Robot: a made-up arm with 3 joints. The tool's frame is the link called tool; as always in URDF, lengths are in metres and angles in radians.
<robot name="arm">
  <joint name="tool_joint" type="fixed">
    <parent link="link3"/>
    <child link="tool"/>
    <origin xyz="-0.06 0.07 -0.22" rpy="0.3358 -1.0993 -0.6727"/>
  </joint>
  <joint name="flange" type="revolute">
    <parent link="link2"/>
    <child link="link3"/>
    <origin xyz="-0.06 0 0.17" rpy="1.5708 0 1.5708"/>
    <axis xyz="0 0 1"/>
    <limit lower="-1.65" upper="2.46"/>
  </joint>
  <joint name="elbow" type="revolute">
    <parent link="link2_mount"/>
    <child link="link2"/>
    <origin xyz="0.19 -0.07 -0.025" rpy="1.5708 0 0"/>
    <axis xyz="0 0 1"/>
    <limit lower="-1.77" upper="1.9"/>
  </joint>
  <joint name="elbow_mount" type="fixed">
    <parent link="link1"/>
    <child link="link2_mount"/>
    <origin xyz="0.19 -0.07 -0.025" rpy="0 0 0"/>
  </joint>
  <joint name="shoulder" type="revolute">
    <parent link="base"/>
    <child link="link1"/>
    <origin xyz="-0.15 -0.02 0.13" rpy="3.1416 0 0"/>
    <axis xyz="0 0 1"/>
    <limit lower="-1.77" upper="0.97"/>
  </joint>
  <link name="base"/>
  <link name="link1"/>
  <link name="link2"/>
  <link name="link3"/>
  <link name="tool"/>
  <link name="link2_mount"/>
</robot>
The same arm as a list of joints. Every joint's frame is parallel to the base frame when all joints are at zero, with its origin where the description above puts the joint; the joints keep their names.
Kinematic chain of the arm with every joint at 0, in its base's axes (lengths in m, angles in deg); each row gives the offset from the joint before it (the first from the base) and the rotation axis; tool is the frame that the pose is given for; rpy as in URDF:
shoulder: xyz -0.15 -0.02 0.13 axis -z
elbow: xyz 0.38 0.14 0.05 axis +y
flange: xyz -0.06 0.17 0 axis +x
tool: xyz -0.22 0.07 0.06 rpy -22.56 20.81 -17.62
Joint limits (deg, base to tool): -101.41..55.58 -101.41..108.86 -94.54..140.95

